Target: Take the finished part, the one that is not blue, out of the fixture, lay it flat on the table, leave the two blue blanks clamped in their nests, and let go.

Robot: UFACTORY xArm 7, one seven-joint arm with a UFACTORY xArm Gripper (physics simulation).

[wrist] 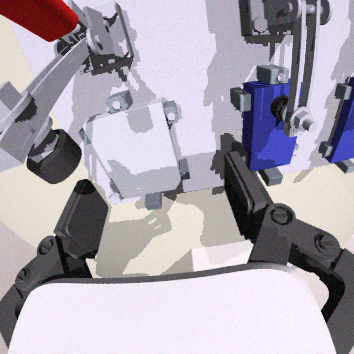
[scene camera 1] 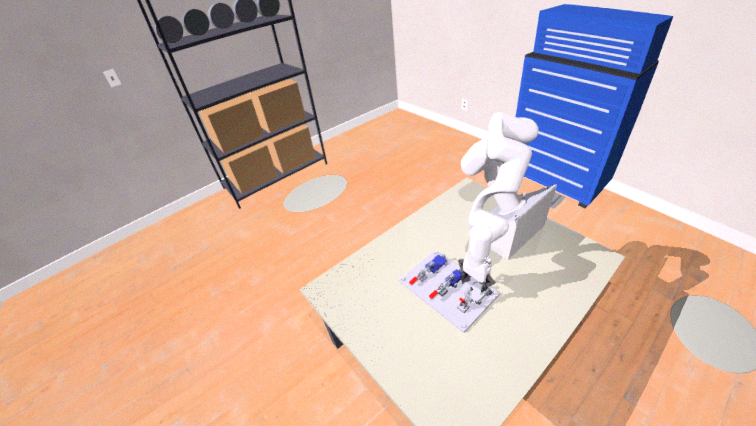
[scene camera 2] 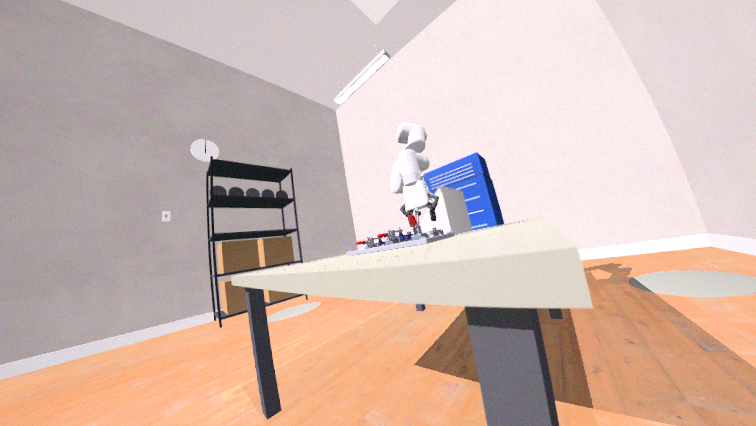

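Pixels of known places: gripper, between the fingertips: (wrist: 158,181) (scene camera 1: 474,284) (scene camera 2: 423,224); arm's base, origin of its link: (scene camera 1: 513,208) (scene camera 2: 438,207).
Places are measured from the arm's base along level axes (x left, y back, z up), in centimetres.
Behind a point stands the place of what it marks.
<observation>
The white finished part (wrist: 137,150) @[x 13.0, y -39.1, z -12.8 cm] lies in its nest on the fixture plate (scene camera 1: 447,306) @[x 9.5, y -51.1, z -14.9 cm] (scene camera 2: 386,247) @[x 6.6, y -55.4, z -15.6 cm] (wrist: 185,60) @[x 8.6, y -44.7, z -14.9 cm]. That nest's toggle clamp has its red handle (scene camera 2: 412,220) @[x 14.2, y -48.8, z -8.5 cm] (wrist: 45,17) upright and its black-tipped arm (wrist: 54,156) raised, left of the part in the wrist view. One blue blank (scene camera 1: 453,276) (wrist: 267,135) sits under its clamp arm. The other blue blank (scene camera 1: 436,261) @[x -9.2, y -39.0, z -13.4 cm] (wrist: 344,135) @[x -6.8, y -38.3, z -13.3 cm] sits beyond it, cut by the wrist view's edge. My gripper (scene camera 1: 475,280) @[x 11.4, y -38.4, z -9.7 cm] (scene camera 2: 422,215) @[x 11.4, y -38.4, z -9.7 cm] (wrist: 158,181) @[x 11.4, y -38.4, z -9.7 cm] is open and empty above the part's near end; its right finger is close to the nearer blank.
The raised clamp arm stands close to my left finger in the wrist view. The fixture lies on the pale table (scene camera 1: 391,338) @[x 5.0, y -76.1, z -16.4 cm] (scene camera 2: 423,280) @[x 41.5, y -88.6, z -17.8 cm]. A white box-like block (scene camera 1: 529,222) @[x 9.6, y -0.8, z -1.5 cm] (scene camera 2: 453,211) @[x 9.7, y -4.3, z -4.8 cm] stands beside the arm's base. A blue tool cabinet (scene camera 1: 571,121) stands behind the table.
</observation>
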